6 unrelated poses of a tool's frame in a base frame.
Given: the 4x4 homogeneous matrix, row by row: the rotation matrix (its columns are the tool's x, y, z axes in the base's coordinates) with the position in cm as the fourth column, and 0 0 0 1 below. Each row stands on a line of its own.
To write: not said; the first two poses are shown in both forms.
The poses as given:
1:
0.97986 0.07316 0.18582 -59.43
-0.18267 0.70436 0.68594 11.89
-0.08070 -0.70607 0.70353 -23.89
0 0 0 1
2:
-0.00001 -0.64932 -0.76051 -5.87
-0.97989 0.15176 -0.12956 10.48
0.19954 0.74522 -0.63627 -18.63
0 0 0 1
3:
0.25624 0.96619 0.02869 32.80
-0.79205 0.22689 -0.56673 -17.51
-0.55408 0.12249 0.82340 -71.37
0 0 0 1
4:
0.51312 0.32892 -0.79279 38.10
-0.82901 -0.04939 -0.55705 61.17
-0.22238 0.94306 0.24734 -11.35
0 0 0 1
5:
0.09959 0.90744 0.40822 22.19
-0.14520 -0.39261 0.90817 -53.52
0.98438 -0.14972 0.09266 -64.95
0 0 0 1
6:
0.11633 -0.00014 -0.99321 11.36
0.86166 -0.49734 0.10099 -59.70
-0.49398 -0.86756 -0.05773 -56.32
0 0 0 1
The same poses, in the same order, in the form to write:
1: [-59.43 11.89 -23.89], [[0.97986 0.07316 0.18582], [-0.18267 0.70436 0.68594], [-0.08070 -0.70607 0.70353]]
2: [-5.87 10.48 -18.63], [[-0.00001 -0.64932 -0.76051], [-0.97989 0.15176 -0.12956], [0.19954 0.74522 -0.63627]]
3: [32.80 -17.51 -71.37], [[0.25624 0.96619 0.02869], [-0.79205 0.22689 -0.56673], [-0.55408 0.12249 0.82340]]
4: [38.10 61.17 -11.35], [[0.51312 0.32892 -0.79279], [-0.82901 -0.04939 -0.55705], [-0.22238 0.94306 0.24734]]
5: [22.19 -53.52 -64.95], [[0.09959 0.90744 0.40822], [-0.14520 -0.39261 0.90817], [0.98438 -0.14972 0.09266]]
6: [11.36 -59.70 -56.32], [[0.11633 -0.00014 -0.99321], [0.86166 -0.49734 0.10099], [-0.49398 -0.86756 -0.05773]]
